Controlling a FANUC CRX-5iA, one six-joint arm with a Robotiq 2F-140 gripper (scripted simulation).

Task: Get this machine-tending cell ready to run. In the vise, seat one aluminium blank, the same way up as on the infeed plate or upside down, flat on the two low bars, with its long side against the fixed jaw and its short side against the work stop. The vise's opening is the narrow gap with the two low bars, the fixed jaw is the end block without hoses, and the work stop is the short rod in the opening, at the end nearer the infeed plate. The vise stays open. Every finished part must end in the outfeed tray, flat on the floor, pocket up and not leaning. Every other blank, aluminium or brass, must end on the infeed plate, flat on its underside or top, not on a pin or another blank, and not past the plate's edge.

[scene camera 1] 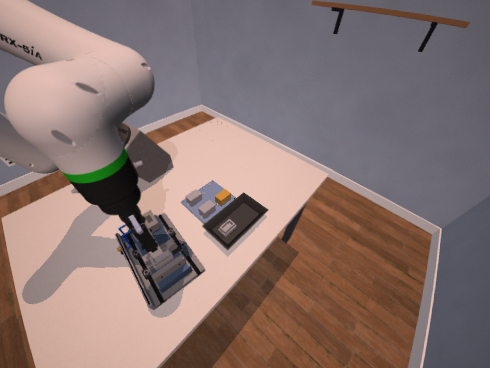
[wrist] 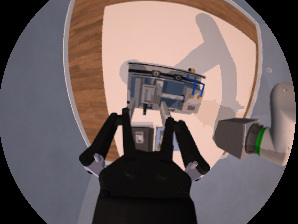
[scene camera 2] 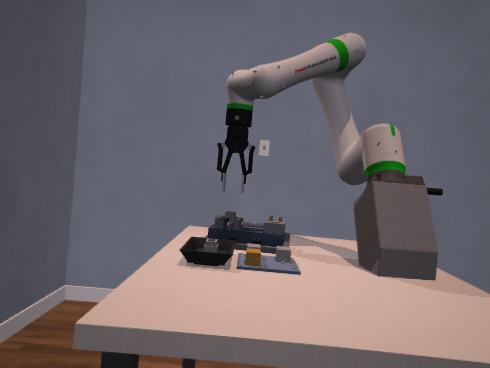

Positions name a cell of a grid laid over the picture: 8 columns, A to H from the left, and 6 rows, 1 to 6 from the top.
Scene:
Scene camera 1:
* my gripper: C5
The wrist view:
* my gripper: D3
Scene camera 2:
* my gripper: D4

